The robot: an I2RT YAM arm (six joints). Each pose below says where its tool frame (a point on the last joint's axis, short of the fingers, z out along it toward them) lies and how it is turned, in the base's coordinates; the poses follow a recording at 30 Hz.
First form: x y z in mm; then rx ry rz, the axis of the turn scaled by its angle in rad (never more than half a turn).
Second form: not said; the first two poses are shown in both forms.
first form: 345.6 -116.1 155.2 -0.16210 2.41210 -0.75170
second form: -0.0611 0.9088 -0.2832 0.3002 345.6 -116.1 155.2
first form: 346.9 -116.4 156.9 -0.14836 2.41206 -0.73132
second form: -0.0560 0.9103 -0.2760 0.3035 346.9 -116.4 156.9
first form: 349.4 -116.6 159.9 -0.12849 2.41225 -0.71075
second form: -0.0486 0.9118 -0.2687 0.3067 349.4 -116.6 159.9
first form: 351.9 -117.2 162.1 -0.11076 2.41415 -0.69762
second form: -0.0419 0.9131 -0.2639 0.3080 351.9 -117.2 162.1
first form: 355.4 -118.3 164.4 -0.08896 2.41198 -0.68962
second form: -0.0337 0.9134 -0.2611 0.3105 355.4 -118.3 164.4
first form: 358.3 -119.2 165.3 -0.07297 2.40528 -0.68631
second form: -0.0277 0.9125 -0.2604 0.3142 358.3 -119.2 165.3
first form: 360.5 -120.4 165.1 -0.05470 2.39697 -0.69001
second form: -0.0208 0.9110 -0.2622 0.3177 360.5 -120.4 165.1
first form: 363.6 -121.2 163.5 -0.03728 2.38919 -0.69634
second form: -0.0142 0.9093 -0.2650 0.3206 363.6 -121.2 163.5
